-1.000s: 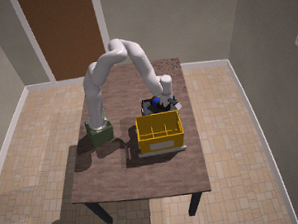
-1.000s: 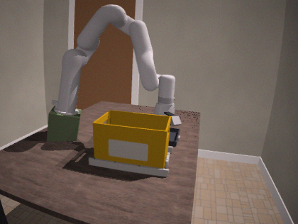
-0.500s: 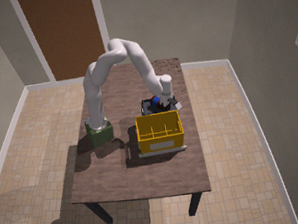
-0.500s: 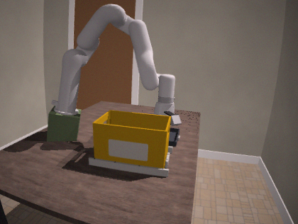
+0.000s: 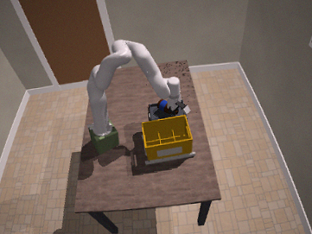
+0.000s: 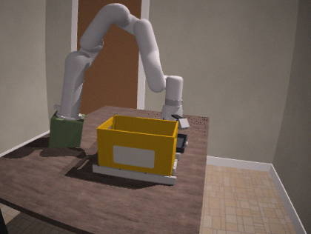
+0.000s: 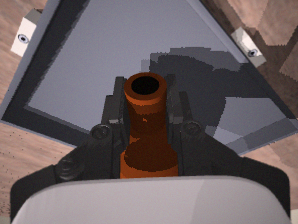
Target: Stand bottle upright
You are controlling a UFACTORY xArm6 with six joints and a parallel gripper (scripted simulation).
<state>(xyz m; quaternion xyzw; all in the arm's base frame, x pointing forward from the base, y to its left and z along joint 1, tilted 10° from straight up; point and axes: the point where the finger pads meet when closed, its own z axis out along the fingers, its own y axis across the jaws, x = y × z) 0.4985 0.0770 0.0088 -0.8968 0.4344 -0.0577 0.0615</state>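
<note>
The bottle is 40 mm to the left of my hand and 40 mm behind it. The rest, counted from my hand: yellow crate (230 mm to the right, 110 mm behind, 30 mm above); then tray (40 mm to the left, 40 mm below, 40 mm behind).
</note>
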